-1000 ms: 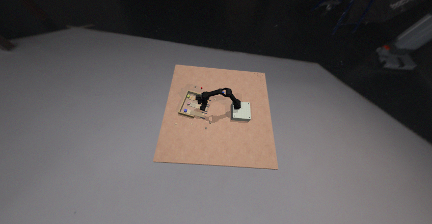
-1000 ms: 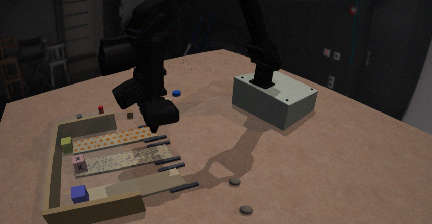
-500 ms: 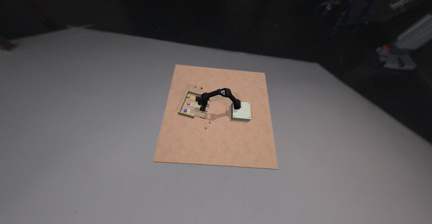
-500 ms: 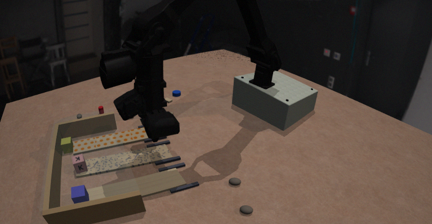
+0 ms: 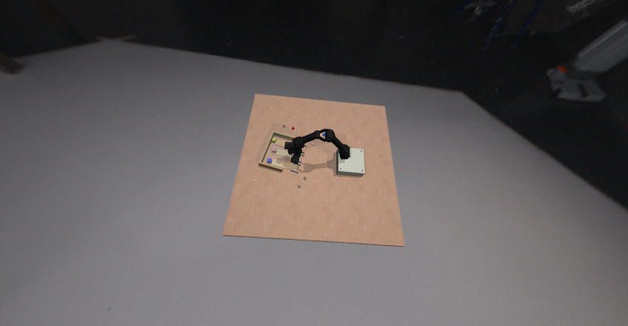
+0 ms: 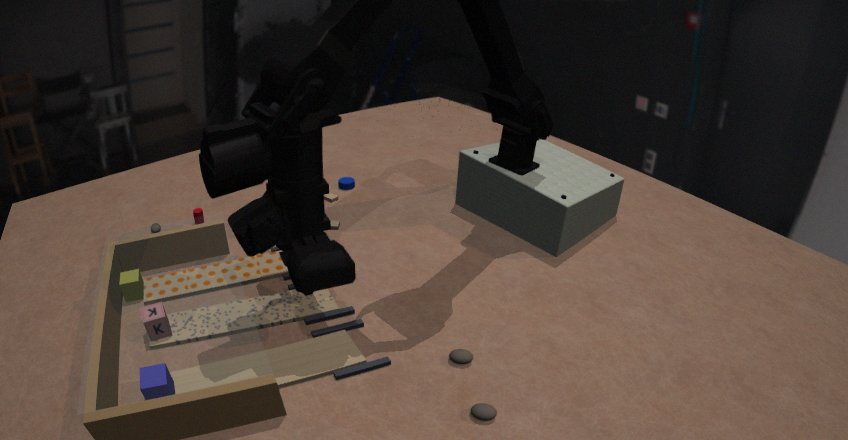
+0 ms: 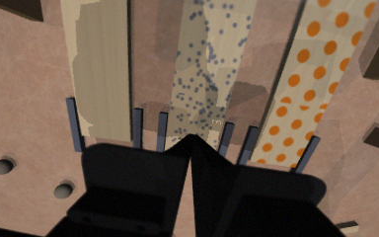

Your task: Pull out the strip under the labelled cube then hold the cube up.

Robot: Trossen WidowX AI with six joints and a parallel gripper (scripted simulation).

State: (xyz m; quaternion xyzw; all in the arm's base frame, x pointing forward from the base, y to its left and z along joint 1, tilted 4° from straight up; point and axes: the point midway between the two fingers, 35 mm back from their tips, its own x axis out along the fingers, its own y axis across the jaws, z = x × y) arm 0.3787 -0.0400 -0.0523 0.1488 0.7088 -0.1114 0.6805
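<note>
The speckled strip lies 9 cm ahead of my gripper tip, 4 cm to the right of it and 1 cm below it. Also, from my gripper tip: pink cube marked k (19 cm ahead, 7 cm to the right); then red cylinder (2 cm ahead, 30 cm to the right, 1 cm below); then brown block (5 cm behind, 20 cm to the right, 1 cm below).
</note>
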